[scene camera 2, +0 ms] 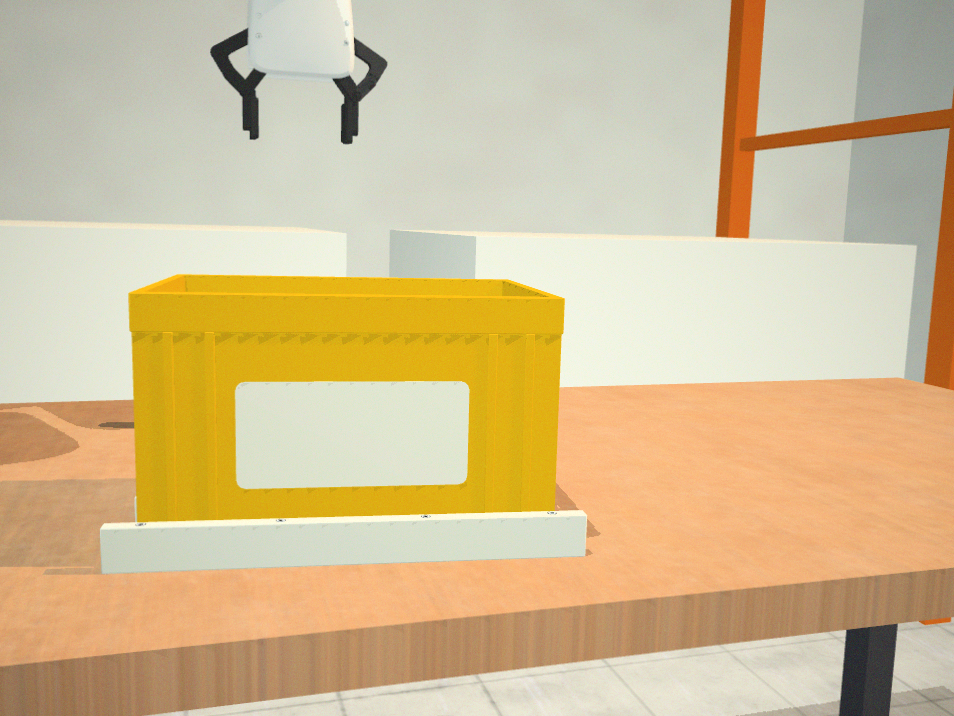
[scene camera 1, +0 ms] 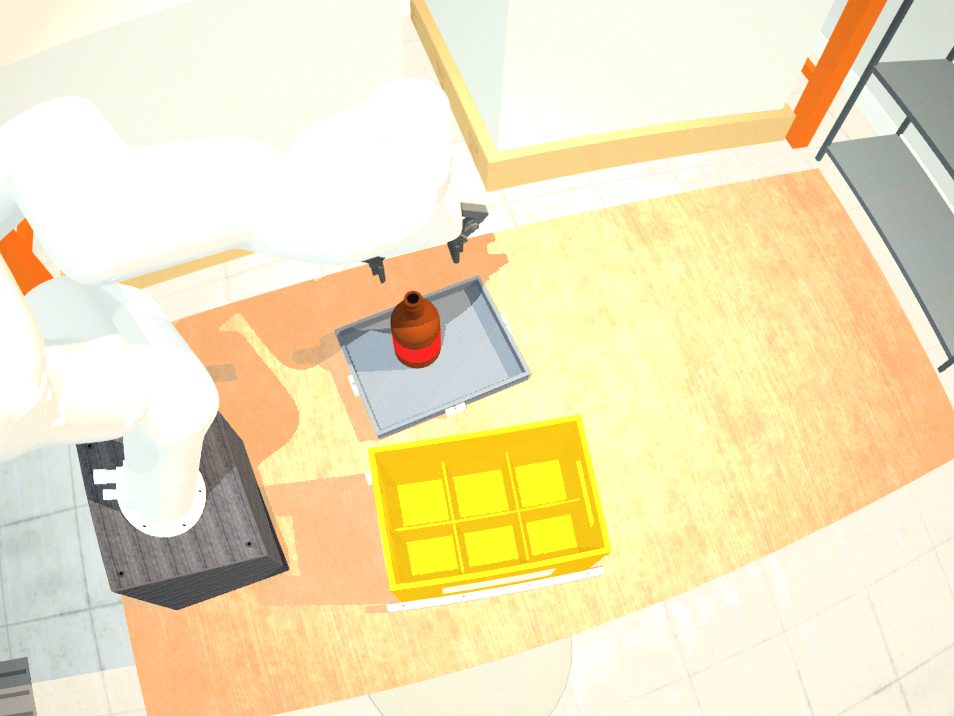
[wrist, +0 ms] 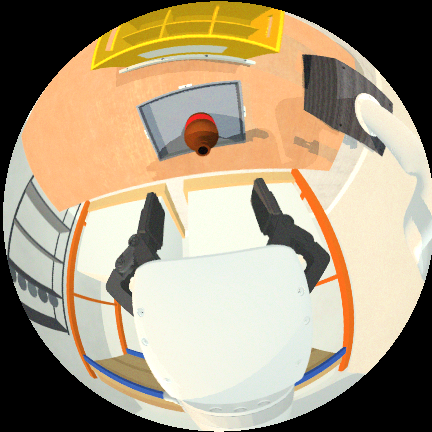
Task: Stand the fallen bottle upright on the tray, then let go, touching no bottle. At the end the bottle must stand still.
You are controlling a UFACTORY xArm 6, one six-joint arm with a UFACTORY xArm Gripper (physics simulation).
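Seen in the pictures: gripper, fingertip midpoint: [scene camera 2: 301, 141] [scene camera 1: 416, 263] [wrist: 205, 194]; arm's base, origin of the base link: [scene camera 1: 160, 492] [wrist: 370, 114].
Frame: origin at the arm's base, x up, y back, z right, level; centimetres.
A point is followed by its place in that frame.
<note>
A brown bottle [scene camera 1: 416, 329] @[y -38.4, x -6.9, z -19.8 cm] [wrist: 201, 132] @[y -38.6, x -6.3, z -20.4 cm] with a red band stands upright on the grey tray [scene camera 1: 416, 422] @[y -36.0, x -17.4, z -9.9 cm] [wrist: 240, 107] @[y -28.6, x -16.7, z -16.8 cm], nearer its back edge, with its open mouth facing up. My gripper [scene camera 1: 418, 269] @[y -39.1, x 11.3, z -19.2 cm] [scene camera 2: 298, 140] @[y -39.1, x 11.3, z -19.2 cm] [wrist: 205, 194] @[y -39.1, x 11.3, z -19.2 cm] is open and empty. It hangs high above the table, behind and above the bottle, and its fingers are apart from the bottle. The bottle and the tray do not show in scene camera 2's view, where the crate blocks that part of the table.
A yellow crate [scene camera 1: 493, 581] @[y -41.1, x -8.2, z 17.4 cm] [scene camera 2: 346, 354] @[y -41.3, x -4.8, z 17.4 cm] [wrist: 190, 44] @[y -41.0, x -5.9, z -1.2 cm] with several compartments stands in front of the tray. White strips [scene camera 1: 497, 591] @[y -41.9, x -15.5, z 18.2 cm] [scene camera 2: 342, 541] @[y -41.0, x -16.8, z 18.6 cm] lie along its base. The arm's dark pedestal [scene camera 1: 177, 570] @[y -1.4, x 0.4, z 10.8 cm] [wrist: 327, 95] @[y -10.0, x -8.2, z -4.1 cm] is at the left in scene camera 1's view. White blocks [scene camera 2: 693, 308] stand behind the table.
</note>
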